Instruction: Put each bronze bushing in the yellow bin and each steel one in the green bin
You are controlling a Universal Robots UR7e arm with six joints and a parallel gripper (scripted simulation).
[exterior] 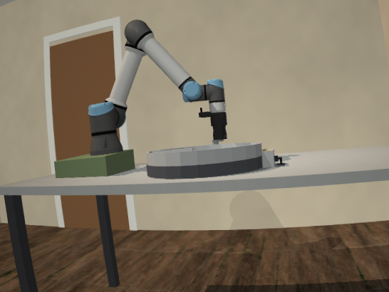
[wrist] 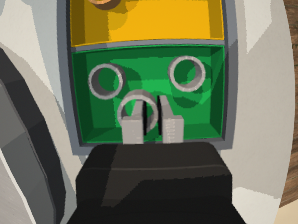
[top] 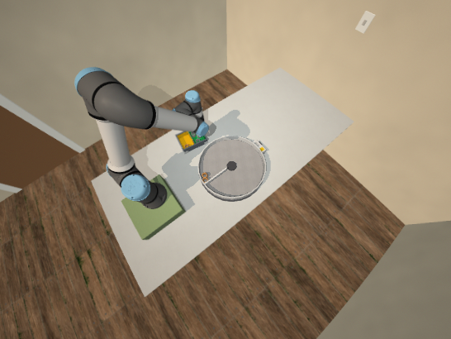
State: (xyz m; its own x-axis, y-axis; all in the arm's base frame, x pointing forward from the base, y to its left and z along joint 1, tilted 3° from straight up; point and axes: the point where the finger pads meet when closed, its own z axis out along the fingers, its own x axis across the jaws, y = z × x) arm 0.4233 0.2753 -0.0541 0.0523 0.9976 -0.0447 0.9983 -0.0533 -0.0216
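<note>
My gripper is now 60 mm past the yellow bin and 30 mm above it. The rest, counted from my hand: grey turntable 70 mm ahead, 340 mm to the right.
</note>
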